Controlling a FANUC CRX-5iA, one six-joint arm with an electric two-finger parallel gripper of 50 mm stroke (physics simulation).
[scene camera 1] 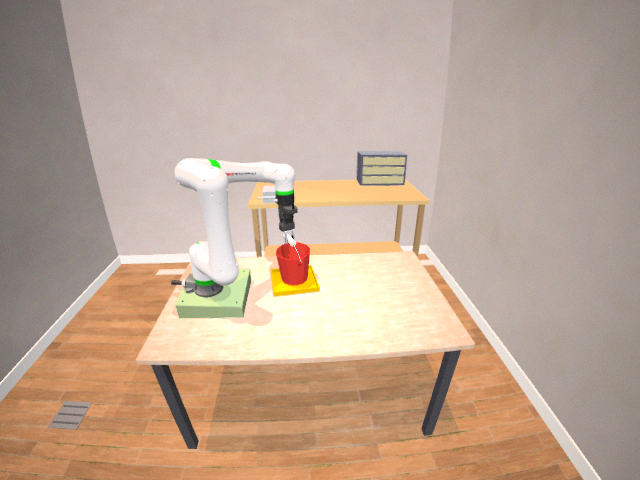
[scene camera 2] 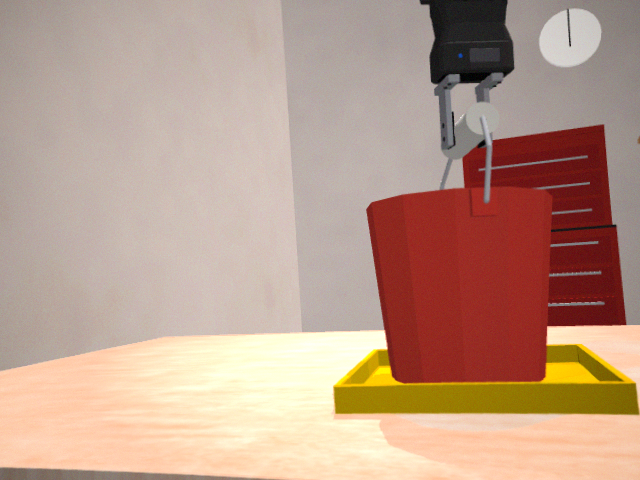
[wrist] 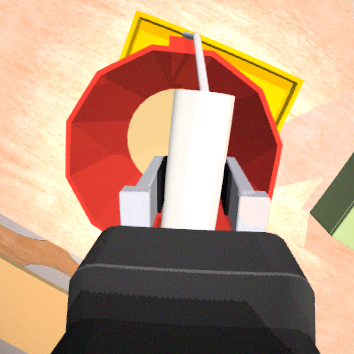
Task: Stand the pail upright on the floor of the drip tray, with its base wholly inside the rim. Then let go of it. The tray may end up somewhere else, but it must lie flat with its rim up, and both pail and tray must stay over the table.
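Seen in the pictures: gripper, fingertip midpoint: (scene camera 1: 289,242) (scene camera 2: 466,146) (wrist: 193,173); arm's base at its link origin: (scene camera 1: 208,288).
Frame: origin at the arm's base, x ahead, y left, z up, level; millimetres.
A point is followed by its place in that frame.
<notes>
The red pail (scene camera 1: 293,266) @(z 57, x 422, y 124 mm) (scene camera 2: 465,289) @(z 19, x 393, y 290 mm) (wrist: 115,195) @(z 50, x 440, y 287 mm) is upright, its base inside the rim outline of the yellow drip tray (scene camera 1: 294,290) @(z -59, x 425, y 76 mm) (scene camera 2: 485,398) @(z -70, x 379, y 311 mm) (wrist: 290,102) @(z -58, x 316, y 86 mm). In scene camera 2 the pail's bottom edge is right behind the tray's near rim; whether it touches the tray floor cannot be told. The tray lies flat on the table, rim up. My gripper (scene camera 1: 289,240) @(z 164, x 402, y 191 mm) (scene camera 2: 466,142) @(z 164, x 402, y 191 mm) (wrist: 193,173) @(z 164, x 402, y 191 mm) is above the pail's mouth, shut on the white grip (scene camera 2: 481,117) @(z 179, x 376, y 245 mm) (wrist: 202,150) @(z 191, x 409, y 172 mm) of the pail's wire handle, which stands raised.
The table (scene camera 1: 361,310) @(z -82, x 759, y -62 mm) (scene camera 2: 180,403) @(z -82, x 690, y 317 mm) carries the green robot base (scene camera 1: 211,308) @(z -24, x 51, y -133 mm) (wrist: 345,220) @(z -2, x 172, y 168 mm) left of the tray. A wooden bench (scene camera 1: 330,193) with a drawer box (scene camera 1: 382,167) stands behind. A red tool cabinet (scene camera 2: 584,268) shows behind the pail in scene camera 2.
</notes>
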